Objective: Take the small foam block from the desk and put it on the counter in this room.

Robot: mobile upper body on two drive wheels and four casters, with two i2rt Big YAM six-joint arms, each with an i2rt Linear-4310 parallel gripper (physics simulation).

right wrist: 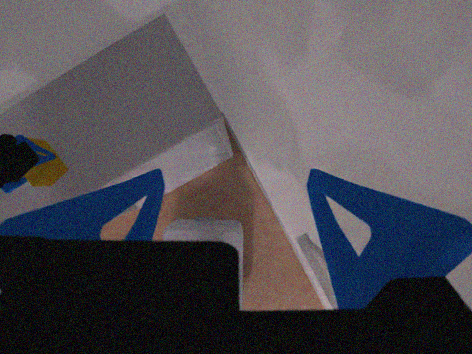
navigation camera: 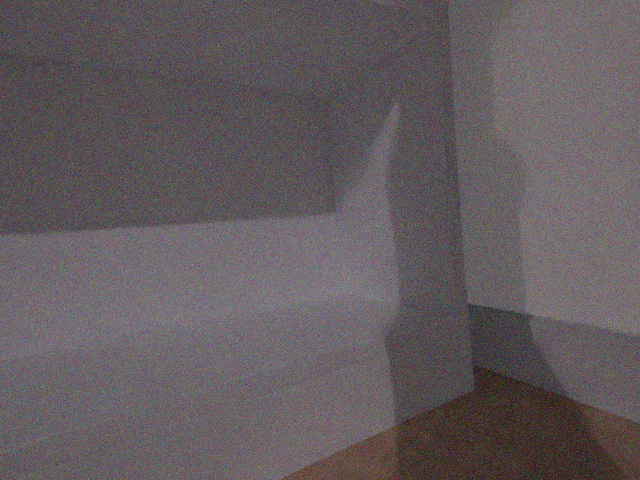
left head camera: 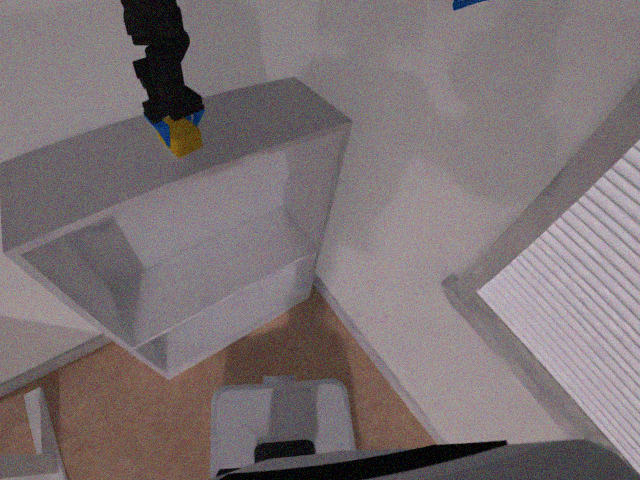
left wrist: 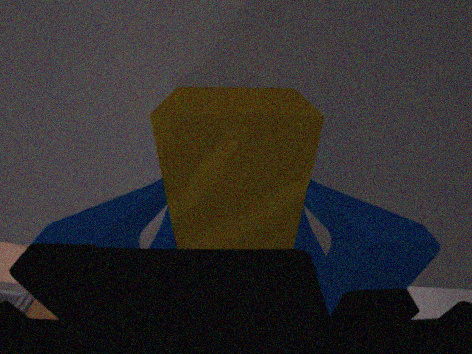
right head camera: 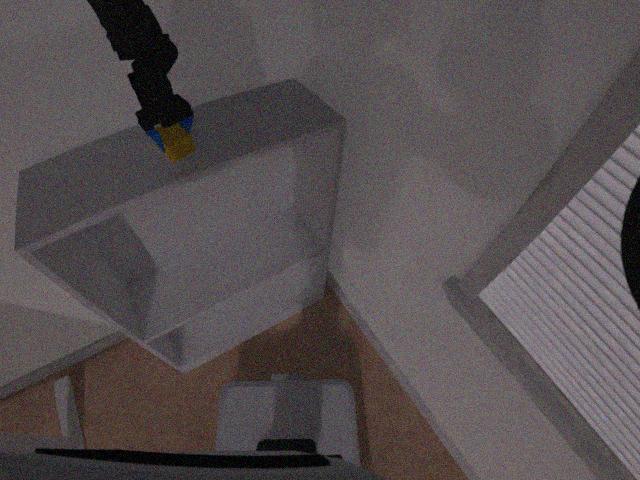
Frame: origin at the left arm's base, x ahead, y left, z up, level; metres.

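Where they show: left gripper, fingertip midpoint: [right wrist: 45,164] [left head camera: 180,139] [left wrist: 235,178] [right head camera: 175,145]; right gripper, fingertip midpoint: [right wrist: 235,177] [left head camera: 428,1].
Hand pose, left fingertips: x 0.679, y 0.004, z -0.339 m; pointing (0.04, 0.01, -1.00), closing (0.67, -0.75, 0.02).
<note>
Things, the pixels of their centre, and the offset from my left fingertips. "spot": a spot on its surface instead. Level surfaces: height alone.
- small foam block, body centre: [left wrist: 235,184] [left head camera: 178,134] [right head camera: 173,140] [right wrist: 39,162] 0.003 m ahead, 0.003 m left, 0.012 m up
- grey-white open-fronted unit, surface spot: [left head camera: 268,114] [right head camera: 262,117] spot: 0.126 m ahead, 0.194 m right, 0.011 m down
- brown floor, its level: 1.071 m down
The small foam block [left head camera: 187,142] [right head camera: 178,145] [left wrist: 237,150] [right wrist: 51,170] is yellow. My left gripper [left head camera: 180,128] [right head camera: 173,132] [left wrist: 235,178] is shut on it, one blue finger at each side. The block is over the top of a grey-white open-fronted unit [left head camera: 268,114] [right head camera: 268,114] [right wrist: 150,75], which may be the counter. I cannot tell whether the block touches that top. My right gripper [right wrist: 235,177] is open and empty, off to the right of the unit; a blue fingertip shows at the top edge in the left head view. No desk can be made out for certain.
The unit's open shelf front faces me, and its side panel [navigation camera: 429,258] stands by a wall [left head camera: 392,217] [navigation camera: 578,180]. A slatted white blind or panel [left head camera: 578,268] [right head camera: 568,268] is at the right. My grey base [left head camera: 237,413] stands on the brown floor [left head camera: 134,413] in front of the unit.
</note>
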